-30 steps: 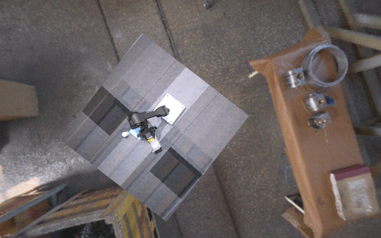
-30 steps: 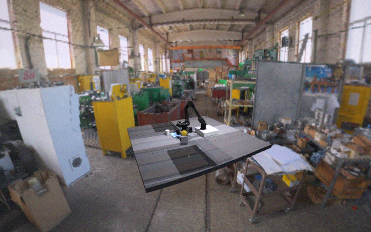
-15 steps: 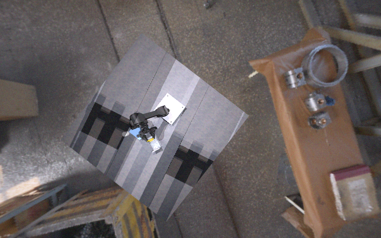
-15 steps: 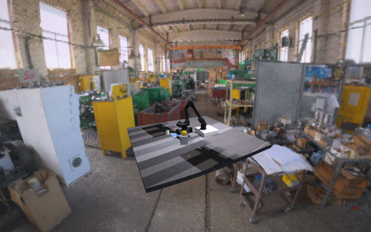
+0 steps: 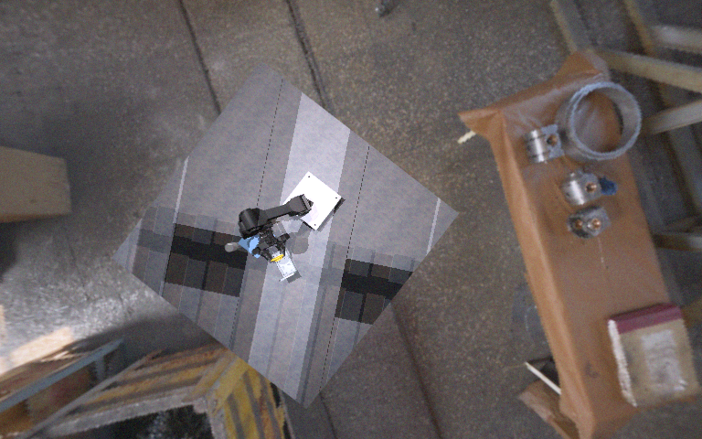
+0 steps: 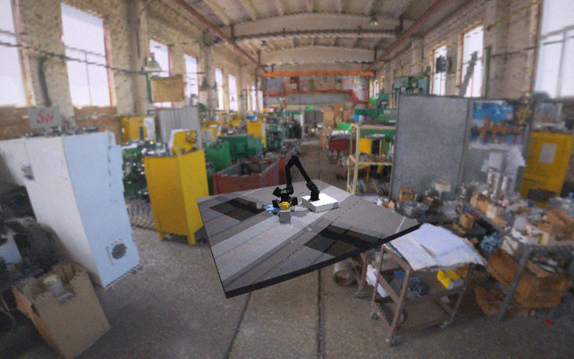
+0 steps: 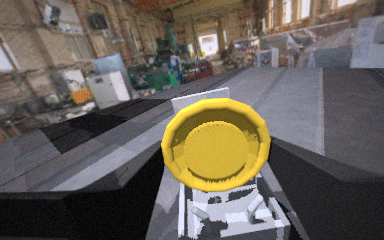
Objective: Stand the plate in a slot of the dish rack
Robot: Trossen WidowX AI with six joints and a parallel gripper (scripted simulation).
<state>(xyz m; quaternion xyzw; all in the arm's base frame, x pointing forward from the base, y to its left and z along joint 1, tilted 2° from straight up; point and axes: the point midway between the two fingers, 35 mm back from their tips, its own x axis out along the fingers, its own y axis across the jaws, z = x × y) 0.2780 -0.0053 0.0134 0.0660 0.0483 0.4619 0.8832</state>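
Now: the dish rack 2 cm ahead of my gripper tip, 3 cm to the left of it and 4 cm below it. Round my gripper tip: blue spoon: 13 cm behind, 20 cm to the right, 6 cm below; then yellow plate: 1 cm to the right.
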